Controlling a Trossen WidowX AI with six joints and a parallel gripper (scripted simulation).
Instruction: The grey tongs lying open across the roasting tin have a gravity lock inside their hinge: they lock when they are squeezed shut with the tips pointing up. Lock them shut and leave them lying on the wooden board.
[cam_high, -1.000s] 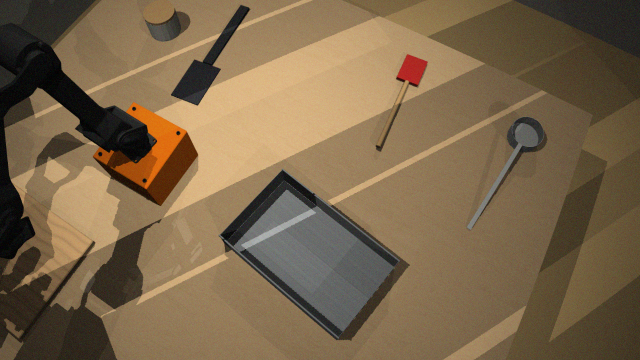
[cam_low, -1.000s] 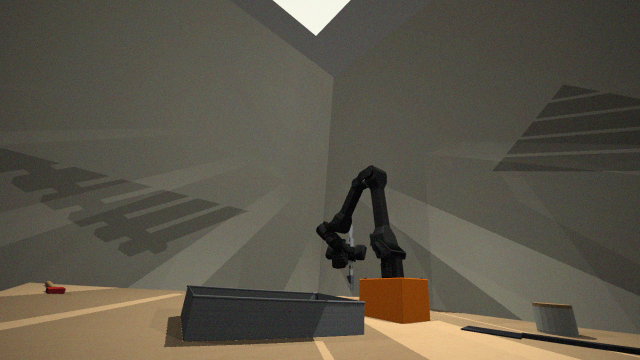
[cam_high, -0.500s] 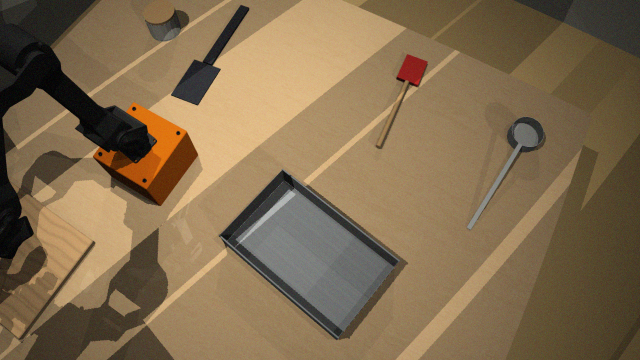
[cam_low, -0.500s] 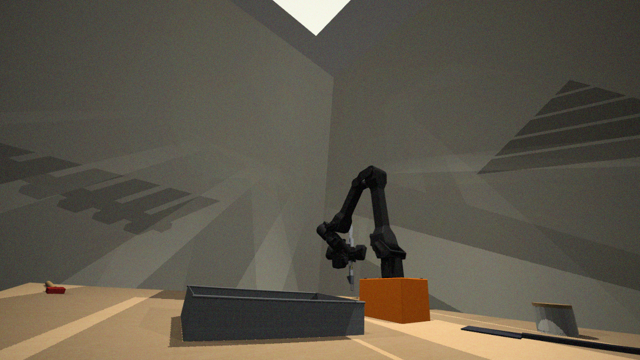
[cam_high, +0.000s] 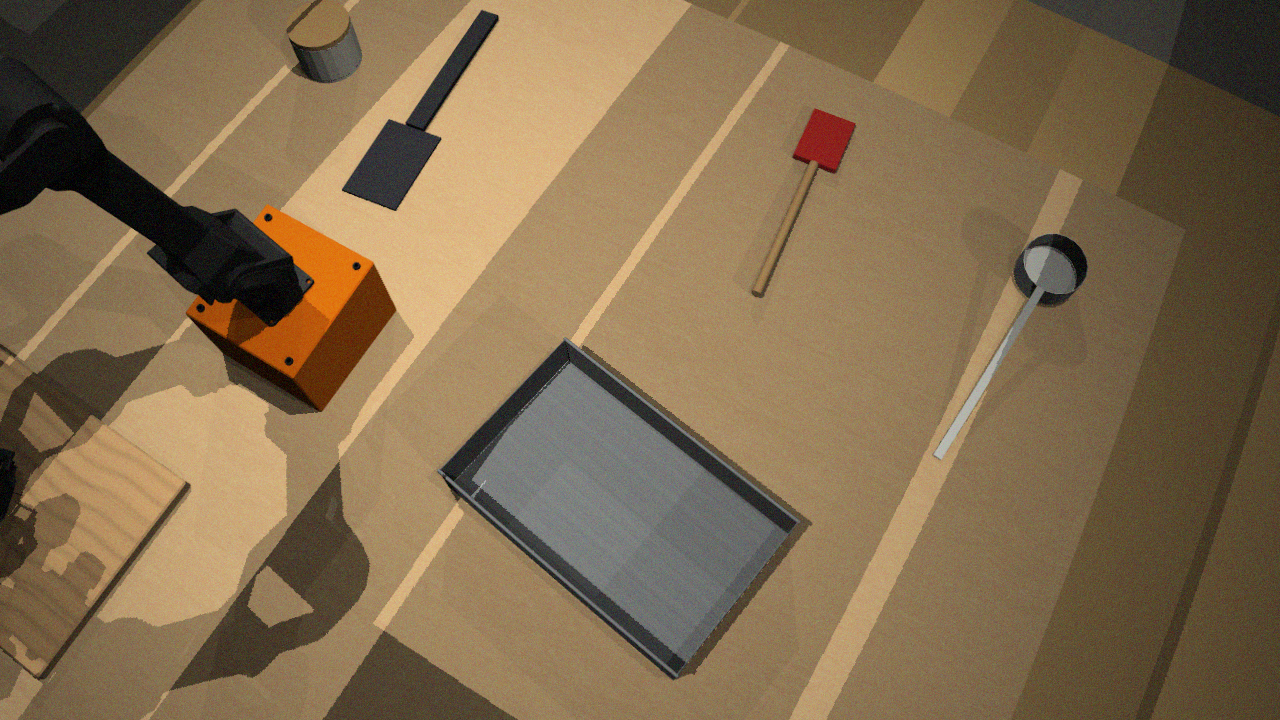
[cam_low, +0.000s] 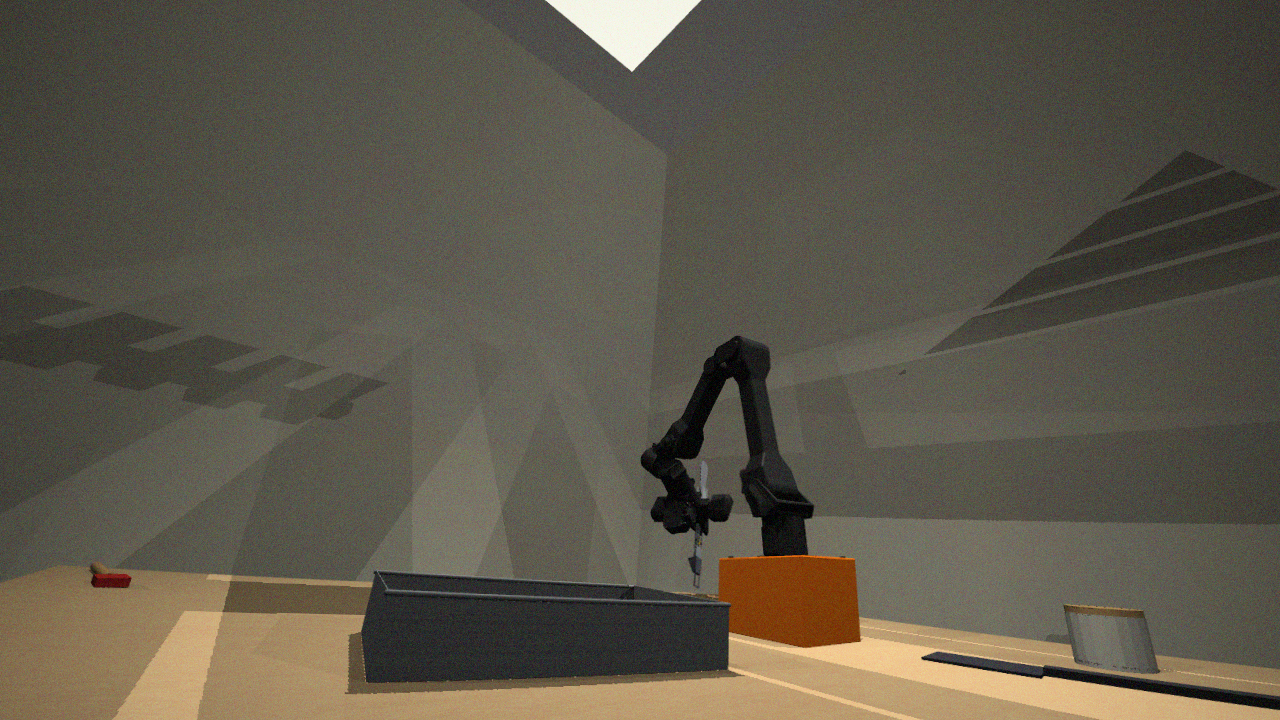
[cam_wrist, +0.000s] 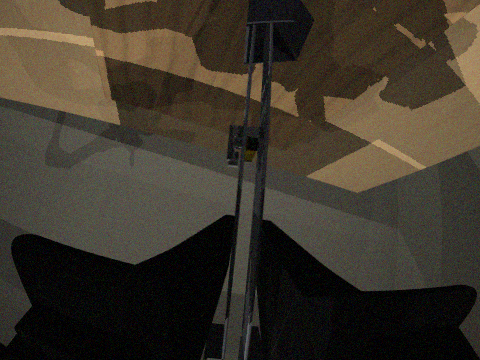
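The wooden board is 14 cm below my gripper tip, 2 cm to the left of it and 1 cm ahead of it. Round my gripper tip: black spatula 67 cm to the left, 15 cm below, 4 cm ahead; grey roasting tin 54 cm ahead, 42 cm to the left, 12 cm below; lidded pot 66 cm to the left, 12 cm below, 12 cm behind.
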